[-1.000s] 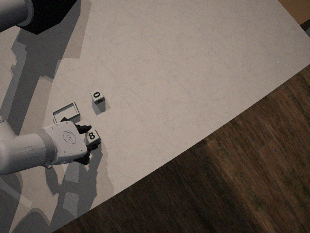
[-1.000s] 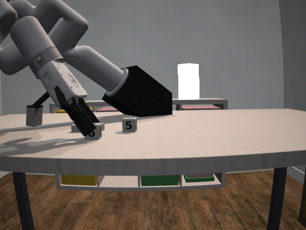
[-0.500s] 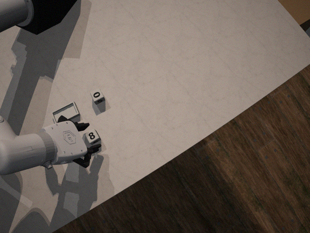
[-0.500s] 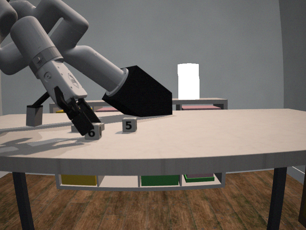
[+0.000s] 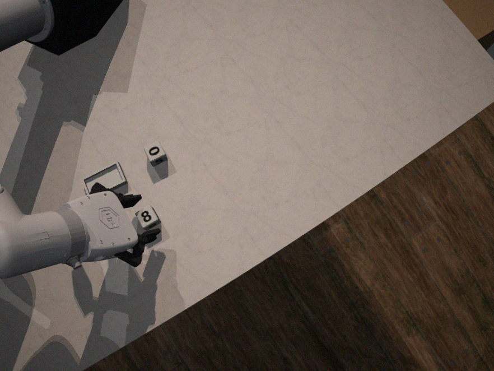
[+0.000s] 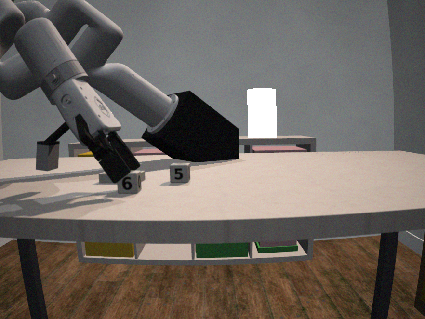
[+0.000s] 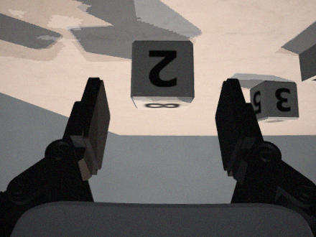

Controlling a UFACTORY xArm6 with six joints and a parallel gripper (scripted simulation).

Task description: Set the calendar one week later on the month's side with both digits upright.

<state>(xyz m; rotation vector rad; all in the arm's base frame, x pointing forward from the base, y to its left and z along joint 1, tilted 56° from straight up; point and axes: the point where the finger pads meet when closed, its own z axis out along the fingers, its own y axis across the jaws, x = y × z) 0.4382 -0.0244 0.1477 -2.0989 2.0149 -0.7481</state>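
My hand is 2 cm above the white cube and 1 cm to the right of it. From my hand the other things lie so: grey tray (11 cm behind, 3 cm below).
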